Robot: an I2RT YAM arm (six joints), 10 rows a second.
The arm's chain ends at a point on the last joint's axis. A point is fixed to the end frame.
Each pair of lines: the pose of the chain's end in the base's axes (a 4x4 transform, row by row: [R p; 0 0 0 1], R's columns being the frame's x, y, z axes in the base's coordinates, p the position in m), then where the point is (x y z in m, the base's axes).
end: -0.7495, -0.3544, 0.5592, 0.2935; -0.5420, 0.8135, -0.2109, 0.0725; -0.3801, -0.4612, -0.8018, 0.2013; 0, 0, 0, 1
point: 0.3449 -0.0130 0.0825
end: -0.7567, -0.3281, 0.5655, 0.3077; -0.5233, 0.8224, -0.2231, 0.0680; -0.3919, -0.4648, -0.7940, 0.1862; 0, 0, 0, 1
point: 0.3587 -0.0186 0.0680
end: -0.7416, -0.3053, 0.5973, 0.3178; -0.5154, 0.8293, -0.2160, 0.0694; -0.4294, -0.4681, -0.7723, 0.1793; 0, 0, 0, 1
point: 0.3734 -0.0160 0.0623
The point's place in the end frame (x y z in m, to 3 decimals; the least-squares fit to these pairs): 0.053 -0.033 0.142
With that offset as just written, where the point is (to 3 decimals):
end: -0.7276, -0.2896, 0.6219, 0.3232; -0.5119, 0.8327, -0.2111, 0.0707; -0.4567, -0.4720, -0.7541, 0.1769; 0, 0, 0, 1
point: 0.383 -0.014 0.061
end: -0.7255, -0.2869, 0.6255, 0.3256; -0.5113, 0.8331, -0.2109, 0.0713; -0.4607, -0.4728, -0.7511, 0.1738; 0, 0, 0, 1
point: 0.385 -0.013 0.058
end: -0.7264, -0.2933, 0.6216, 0.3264; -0.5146, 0.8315, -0.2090, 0.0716; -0.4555, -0.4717, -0.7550, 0.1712; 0, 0, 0, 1
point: 0.386 -0.013 0.055
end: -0.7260, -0.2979, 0.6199, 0.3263; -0.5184, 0.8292, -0.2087, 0.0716; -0.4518, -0.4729, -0.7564, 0.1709; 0, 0, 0, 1
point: 0.386 -0.013 0.055
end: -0.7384, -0.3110, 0.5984, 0.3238; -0.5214, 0.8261, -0.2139, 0.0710; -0.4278, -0.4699, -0.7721, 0.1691; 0, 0, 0, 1
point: 0.380 -0.014 0.052
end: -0.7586, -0.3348, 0.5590, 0.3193; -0.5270, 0.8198, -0.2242, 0.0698; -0.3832, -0.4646, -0.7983, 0.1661; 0, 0, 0, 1
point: 0.370 -0.017 0.048
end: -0.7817, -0.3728, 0.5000, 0.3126; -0.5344, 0.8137, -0.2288, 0.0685; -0.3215, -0.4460, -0.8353, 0.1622; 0, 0, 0, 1
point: 0.354 -0.019 0.041
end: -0.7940, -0.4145, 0.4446, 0.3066; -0.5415, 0.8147, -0.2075, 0.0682; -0.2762, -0.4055, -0.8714, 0.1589; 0, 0, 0, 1
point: 0.341 -0.017 0.034
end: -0.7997, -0.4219, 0.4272, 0.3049; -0.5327, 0.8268, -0.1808, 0.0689; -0.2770, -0.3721, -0.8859, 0.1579; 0, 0, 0, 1
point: 0.337 -0.012 0.030
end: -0.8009, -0.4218, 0.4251, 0.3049; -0.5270, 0.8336, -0.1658, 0.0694; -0.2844, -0.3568, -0.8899, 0.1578; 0, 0, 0, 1
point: 0.337 -0.010 0.028
